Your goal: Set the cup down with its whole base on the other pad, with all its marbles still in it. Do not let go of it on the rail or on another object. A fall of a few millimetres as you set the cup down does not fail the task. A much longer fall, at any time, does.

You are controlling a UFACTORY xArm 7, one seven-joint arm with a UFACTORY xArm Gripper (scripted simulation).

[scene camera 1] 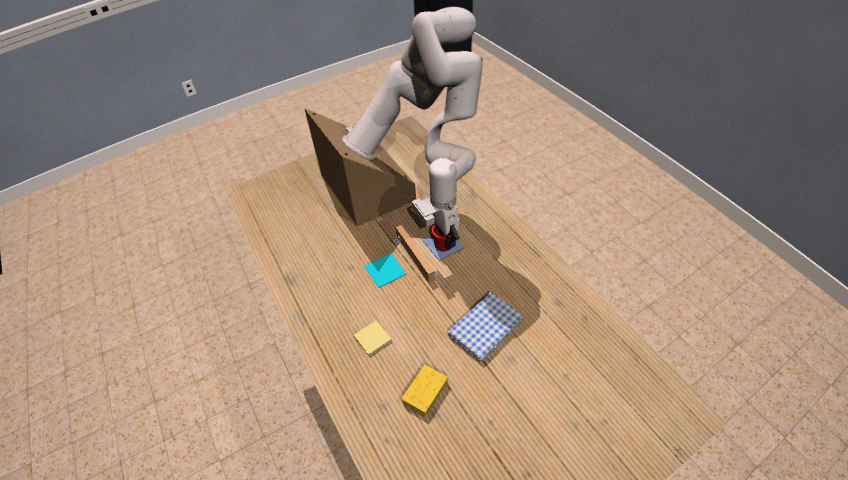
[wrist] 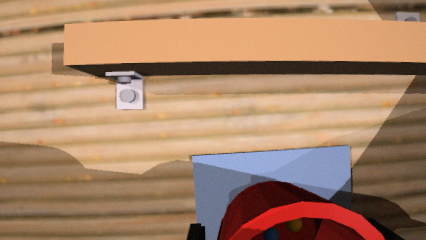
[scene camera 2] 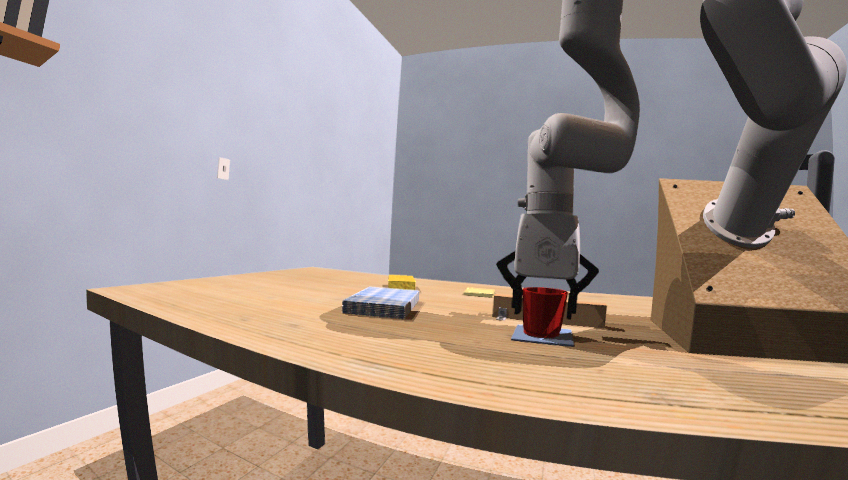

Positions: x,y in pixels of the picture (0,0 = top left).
Labels:
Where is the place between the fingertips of the gripper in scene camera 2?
At 543,315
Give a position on a wooden rail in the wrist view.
213,46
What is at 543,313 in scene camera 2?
A red cup.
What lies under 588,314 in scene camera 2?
A wooden rail.

